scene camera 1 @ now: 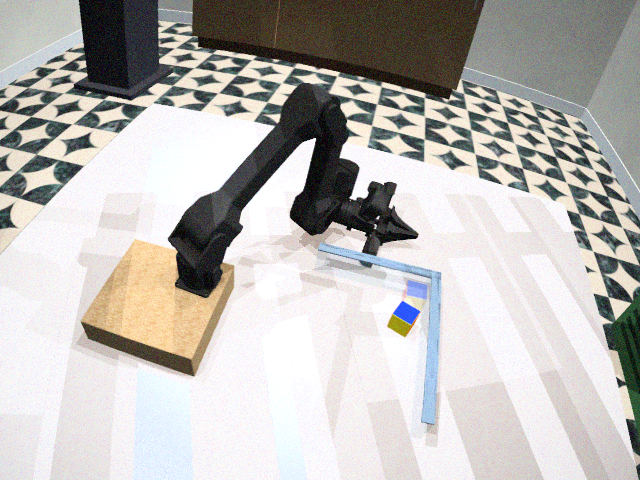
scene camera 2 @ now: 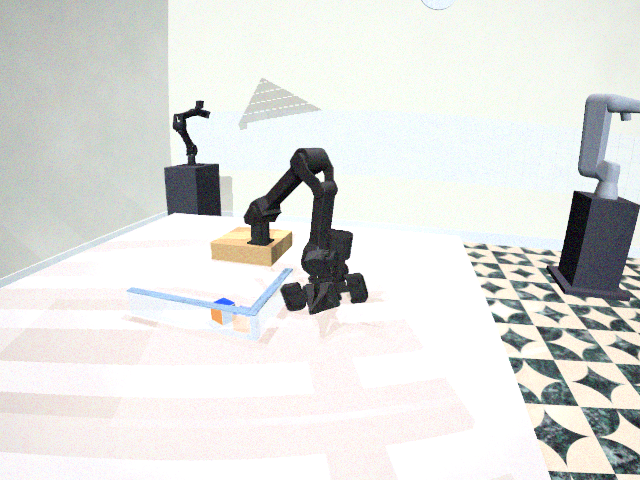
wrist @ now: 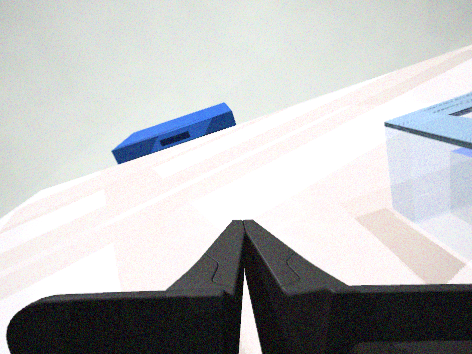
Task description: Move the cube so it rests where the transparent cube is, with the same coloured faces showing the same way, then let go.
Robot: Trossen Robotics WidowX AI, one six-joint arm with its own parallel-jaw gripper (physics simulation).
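Seen in the pictures: gripper, between the fingertips: [scene camera 1: 417,236] [scene camera 2: 310,312] [wrist: 242,229]; arm's base, origin of its link: [scene camera 1: 198,279] [scene camera 2: 260,242].
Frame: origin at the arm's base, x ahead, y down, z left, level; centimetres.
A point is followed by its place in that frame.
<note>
The cube [scene camera 1: 403,318] [scene camera 2: 217,314] stands on the table inside the corner of the clear walls, blue face up, with a yellow side in scene camera 1 and an orange side in scene camera 2. The transparent cube [scene camera 1: 416,289] [scene camera 2: 241,322] is beside it, nearer the corner, also blue on top; a bit of its bluish top [wrist: 464,152] {x 35.5, y 0.2, z 19.0 cm} shows at the right edge of the wrist view. My gripper [scene camera 1: 416,235] {x 34.7, y 0.3, z 28.6 cm} [scene camera 2: 313,312] {x 34.7, y 0.3, z 28.6 cm} [wrist: 242,229] {x 34.7, y 0.3, z 28.6 cm} is shut and empty, low over the table outside the walls, apart from the cube. The solid cube does not show in the wrist view.
Two clear walls with light-blue top edges [scene camera 1: 433,341] {x 40.9, y -0.3, z 2.6 cm} [scene camera 2: 180,297] {x 40.5, y -0.3, z 1.5 cm} [wrist: 435,127] {x 37.6, y -0.3, z 18.6 cm} meet in an L; one runs between my gripper and the cubes. The arm stands on a wooden block [scene camera 1: 149,304] {x -5.1, y 0.2, z -8.4 cm} [scene camera 2: 240,253] {x 5.1, y 2.6, z -4.4 cm}. A blue object [wrist: 175,132] is beyond the table edge.
</note>
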